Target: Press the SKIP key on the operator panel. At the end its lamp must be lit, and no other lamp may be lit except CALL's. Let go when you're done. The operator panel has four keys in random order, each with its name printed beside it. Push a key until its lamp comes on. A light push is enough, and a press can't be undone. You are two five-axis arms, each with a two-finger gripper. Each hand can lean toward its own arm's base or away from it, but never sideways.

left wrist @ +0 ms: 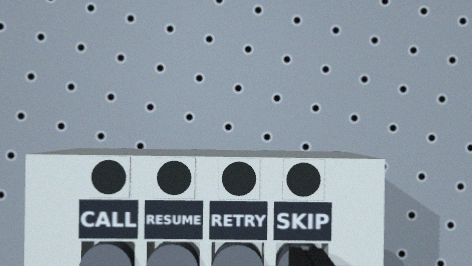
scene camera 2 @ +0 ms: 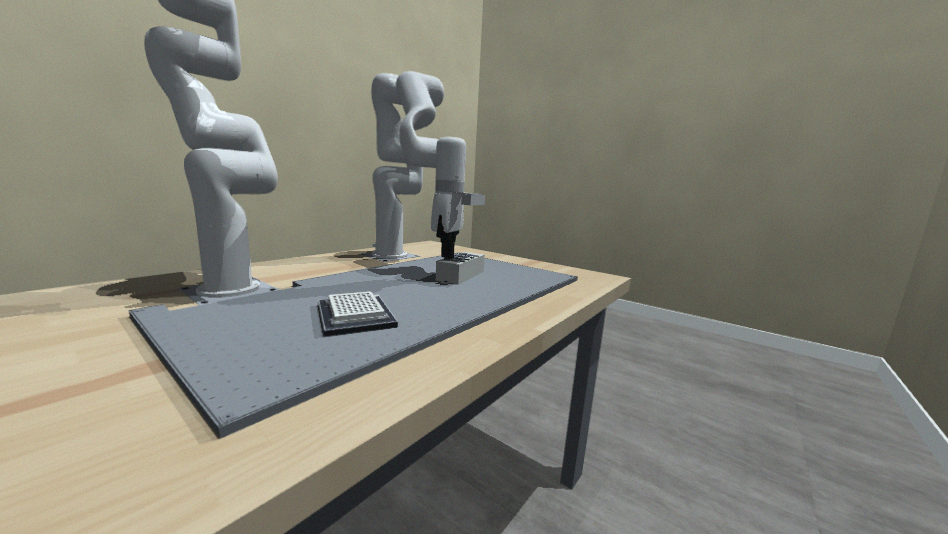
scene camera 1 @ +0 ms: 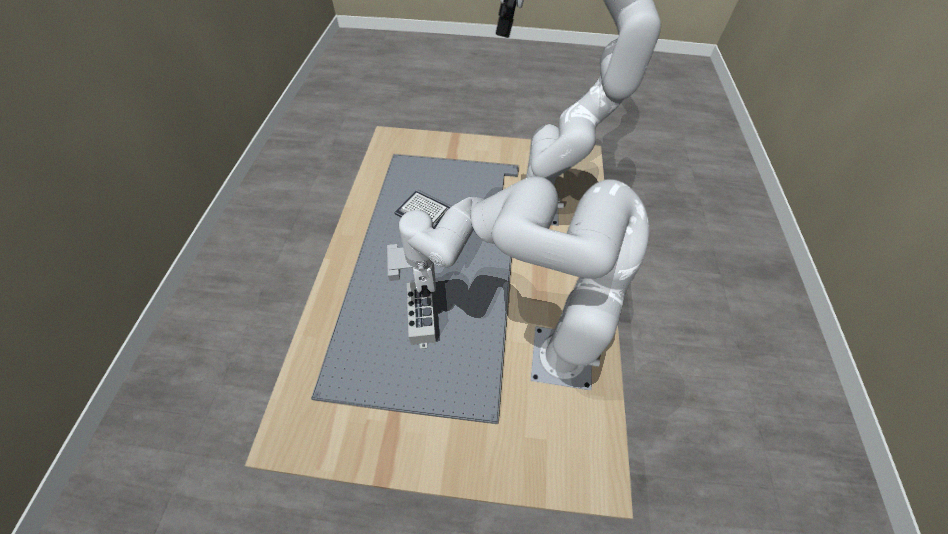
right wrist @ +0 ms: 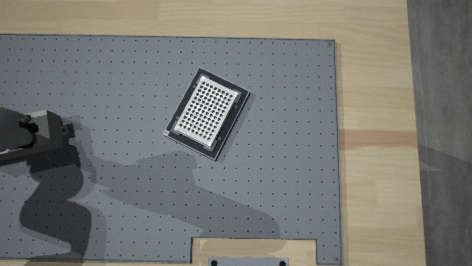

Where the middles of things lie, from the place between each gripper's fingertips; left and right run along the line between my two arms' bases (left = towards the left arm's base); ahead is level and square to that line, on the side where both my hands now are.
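My left gripper [scene camera 2: 447, 257] is 40 mm above the operator panel [scene camera 1: 420, 334] and 40 mm to the right of it. The white plate [scene camera 2: 363, 306] sits 60 mm below my left hand, 20 mm ahead of it and 340 mm to the right of it, whereas the dark holder [scene camera 2: 326, 312] is 70 mm below that same left hand, 20 mm ahead of it and 340 mm to the right of it.
As for my right hand, it is 570 mm above the white plate, 50 mm to the right of it and 230 mm short of it. The dark holder is 580 mm below my right hand, 50 mm to the left of it and 230 mm ahead of it. I see that the operator panel is 550 mm below my right hand, 220 mm ahead of it and 440 mm to the left of it.
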